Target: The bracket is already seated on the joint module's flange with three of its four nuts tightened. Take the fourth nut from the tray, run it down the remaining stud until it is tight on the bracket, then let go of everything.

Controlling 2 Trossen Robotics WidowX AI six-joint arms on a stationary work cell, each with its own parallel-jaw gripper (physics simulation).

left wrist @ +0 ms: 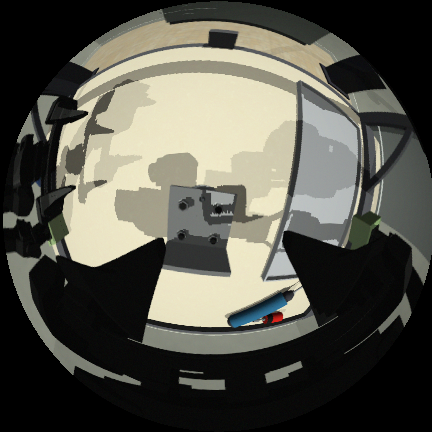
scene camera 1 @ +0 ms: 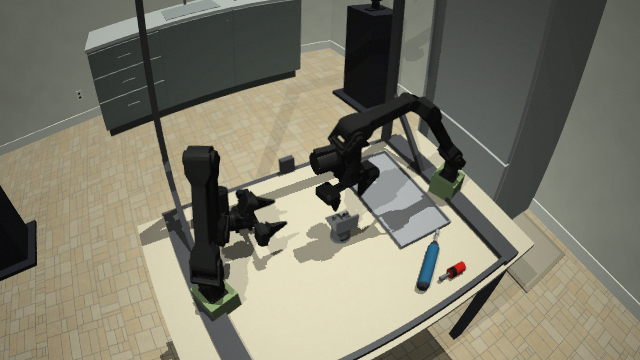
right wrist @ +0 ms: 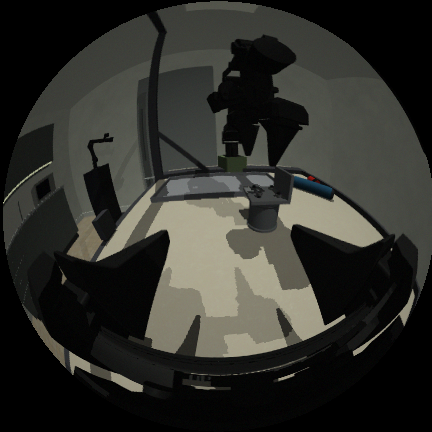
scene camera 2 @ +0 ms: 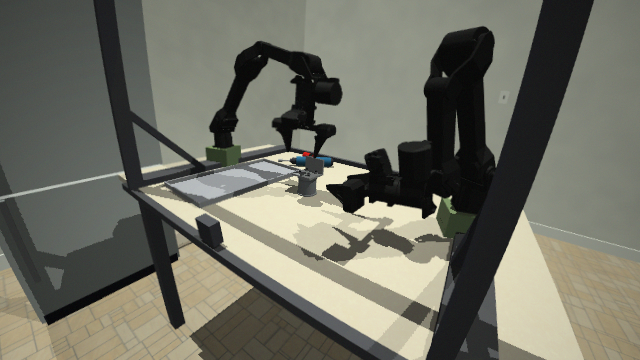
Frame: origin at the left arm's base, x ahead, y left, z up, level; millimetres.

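Seen in the pictures: left gripper, fingertip midpoint: (left wrist: 224,240) (scene camera 1: 347,203) (right wrist: 257,159) (scene camera 2: 301,154); right gripper, fingertip midpoint: (left wrist: 76,148) (scene camera 1: 280,211) (right wrist: 231,233) (scene camera 2: 337,181); left arm's base, origin of the base link: (left wrist: 372,237) (scene camera 1: 449,174) (right wrist: 231,155) (scene camera 2: 223,146); right arm's base, origin of the base link: (left wrist: 46,228) (scene camera 1: 213,291) (scene camera 2: 466,207).
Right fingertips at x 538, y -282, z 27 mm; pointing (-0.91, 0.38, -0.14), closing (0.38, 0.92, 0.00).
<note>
Offsets run from my right fingertips to a thing's top centre.
The grey bracket (scene camera 1: 351,223) (scene camera 2: 315,165) (left wrist: 196,257) (right wrist: 284,185) sits on the round joint module @[117 mm back, 129 mm left, 27 mm down] (scene camera 1: 341,234) (scene camera 2: 307,186) (right wrist: 263,218). Its flat plate shows four stud spots in the left wrist view; which one is bare is too small to tell. The tray @[374 mm back, 148 mm left, 85 mm down] (scene camera 1: 395,172) (scene camera 2: 220,188) (left wrist: 299,125) (right wrist: 195,187) lies beside it; no nut can be made out there. My left gripper (scene camera 1: 348,199) (scene camera 2: 302,153) (left wrist: 224,240) is open, empty, pointing down above the bracket. My right gripper (scene camera 1: 280,212) (left wrist: 76,148) (right wrist: 231,233) is open and empty, level above the table, apart from the bracket.
A blue tool @[215 mm back, 411 mm left, 60 mm down] (scene camera 1: 428,265) (left wrist: 257,311) (right wrist: 315,187) and a red tool @[213 mm back, 498 mm left, 67 mm down] (scene camera 1: 456,270) (left wrist: 274,318) lie near the tray's end. A dark block @[217 mm back, 199 mm right, 44 mm down] (scene camera 1: 286,164) (scene camera 2: 209,230) stands at the table edge. Dark frame posts rise at the table's sides.
</note>
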